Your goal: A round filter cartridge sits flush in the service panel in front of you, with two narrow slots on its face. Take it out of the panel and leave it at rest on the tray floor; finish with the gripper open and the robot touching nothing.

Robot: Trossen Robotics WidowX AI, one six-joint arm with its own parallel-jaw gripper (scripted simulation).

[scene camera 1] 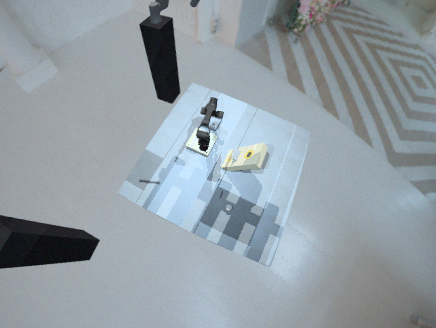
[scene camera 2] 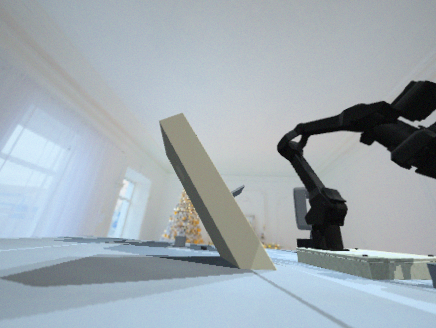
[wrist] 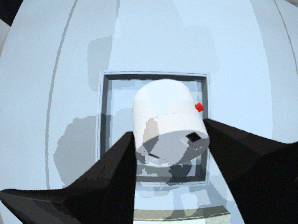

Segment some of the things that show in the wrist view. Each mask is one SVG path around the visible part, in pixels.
My gripper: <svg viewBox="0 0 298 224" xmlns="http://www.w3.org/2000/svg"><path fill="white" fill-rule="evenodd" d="M134 132L126 131L113 144L113 147L109 148L104 153L104 156L100 157L97 163L93 164L92 168L89 168L88 172L78 177L67 188L47 190L5 188L0 192L0 201L23 224L133 224L134 202L136 202L134 189L136 189L137 176ZM202 119L204 120L206 133L210 137L209 151L212 153L218 168L220 168L218 171L221 171L222 177L226 181L227 188L230 189L231 196L233 196L245 224L298 224L298 141L297 143L294 141L291 144L279 143L277 140L267 139L267 137L242 131L242 129L235 128L233 125L223 124L220 121L209 119L209 117Z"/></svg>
A round filter cartridge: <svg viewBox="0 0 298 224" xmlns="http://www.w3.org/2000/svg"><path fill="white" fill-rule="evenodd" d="M173 79L152 81L152 83L144 85L137 92L137 95L134 96L133 120L136 157L140 163L148 165L148 167L161 168L186 163L186 161L196 159L197 156L200 156L209 147L210 137L206 133L204 120L202 120L200 113L198 113L204 111L204 107L200 103L196 104L192 92L189 91L185 84Z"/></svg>
